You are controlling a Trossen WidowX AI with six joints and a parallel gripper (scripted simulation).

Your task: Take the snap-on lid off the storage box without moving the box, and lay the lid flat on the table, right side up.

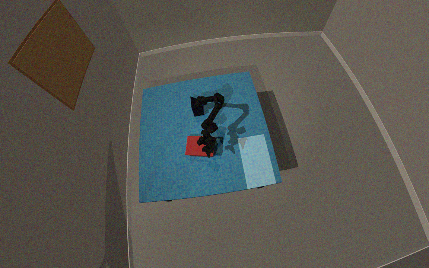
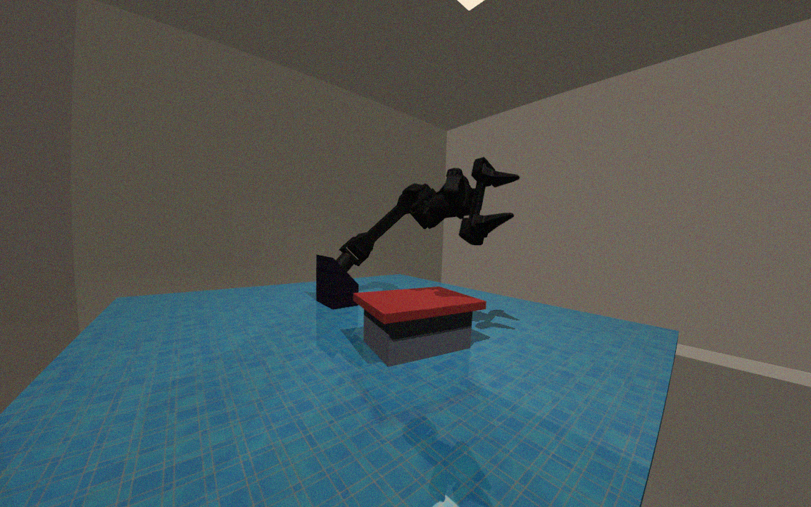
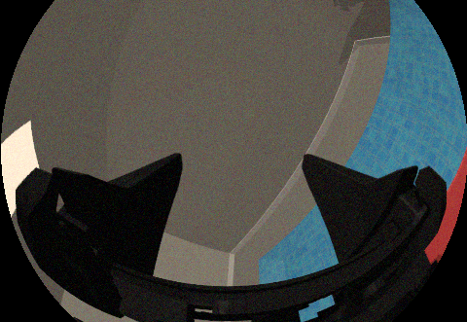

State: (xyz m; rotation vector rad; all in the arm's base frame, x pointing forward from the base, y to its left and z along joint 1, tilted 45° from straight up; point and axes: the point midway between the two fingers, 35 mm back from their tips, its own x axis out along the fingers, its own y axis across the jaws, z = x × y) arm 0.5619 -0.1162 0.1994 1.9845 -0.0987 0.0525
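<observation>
Right now my gripper tip is 230 mm above the red lid, 180 mm past it and 90 mm to the left of it. From my gripper tip the other things lie so: storage box 280 mm below, 180 mm behind, 90 mm to the right.
</observation>
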